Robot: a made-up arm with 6 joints.
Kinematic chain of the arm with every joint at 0, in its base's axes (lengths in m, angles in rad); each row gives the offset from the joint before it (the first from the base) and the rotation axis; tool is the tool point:
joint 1: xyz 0 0 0.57 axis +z
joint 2: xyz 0.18 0 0 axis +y
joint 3: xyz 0 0 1.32 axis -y
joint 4: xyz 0 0 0.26 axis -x
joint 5: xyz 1.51 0 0 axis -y
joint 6: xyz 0.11 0 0 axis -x
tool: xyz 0 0 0
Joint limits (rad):
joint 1: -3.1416..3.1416
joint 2: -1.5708..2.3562
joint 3: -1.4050..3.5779
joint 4: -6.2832..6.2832
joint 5: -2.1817..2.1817
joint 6: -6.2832..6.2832
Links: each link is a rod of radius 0.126 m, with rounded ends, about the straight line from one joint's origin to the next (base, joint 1, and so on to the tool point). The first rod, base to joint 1, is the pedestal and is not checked.
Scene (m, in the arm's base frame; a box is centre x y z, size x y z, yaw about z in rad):
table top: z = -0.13
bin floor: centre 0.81 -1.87 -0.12 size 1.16 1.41 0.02 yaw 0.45
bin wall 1: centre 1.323 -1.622 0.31 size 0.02 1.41 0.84 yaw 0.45
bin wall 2: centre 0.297 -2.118 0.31 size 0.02 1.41 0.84 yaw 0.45
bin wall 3: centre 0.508 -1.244 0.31 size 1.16 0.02 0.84 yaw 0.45
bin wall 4: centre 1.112 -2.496 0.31 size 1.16 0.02 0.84 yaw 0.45
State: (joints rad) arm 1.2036 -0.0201 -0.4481 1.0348 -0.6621 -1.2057
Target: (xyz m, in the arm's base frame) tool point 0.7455 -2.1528 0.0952
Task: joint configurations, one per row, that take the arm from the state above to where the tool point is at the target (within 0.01 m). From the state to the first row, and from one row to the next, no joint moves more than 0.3 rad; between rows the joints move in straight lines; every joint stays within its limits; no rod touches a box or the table.
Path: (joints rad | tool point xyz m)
1: 0.9297 -0.1787 -0.2735 1.2901 -0.6756 -1.1662 | 0.9841 1.2082 1.9578
2: 0.6558 -0.3373 -0.0988 1.5455 -0.6890 -1.1268 | 1.0190 0.6958 2.4433
3: 0.3819 -0.4960 0.0758 1.8008 -0.7025 -1.0873 | 0.7150 0.2126 2.8258
4: 0.1080 -0.6546 0.2505 2.0562 -0.7160 -1.0479 | 0.1353 -0.0496 3.0514
5: -0.1119 -0.3875 0.1960 1.8954 -0.7072 -1.0742 | 0.8424 -0.1628 2.9061
6: -0.3317 -0.1205 0.1415 1.7345 -0.6984 -1.1005 | 1.3868 -0.5515 2.5556
7: -0.5515 0.1466 0.0871 1.5737 -0.6897 -1.1268 | 1.6500 -1.0972 2.0407
8: -0.7714 0.4136 0.0326 1.4128 -0.6809 -1.1531 | 1.5900 -1.6414 1.4167
9: -0.9912 0.6807 -0.0219 1.2520 -0.6721 -1.1794 | 1.2507 -2.0294 0.7465
10: -1.2110 0.9477 -0.0764 1.0911 -0.6633 -1.2057 | 0.7456 -2.1527 0.0952

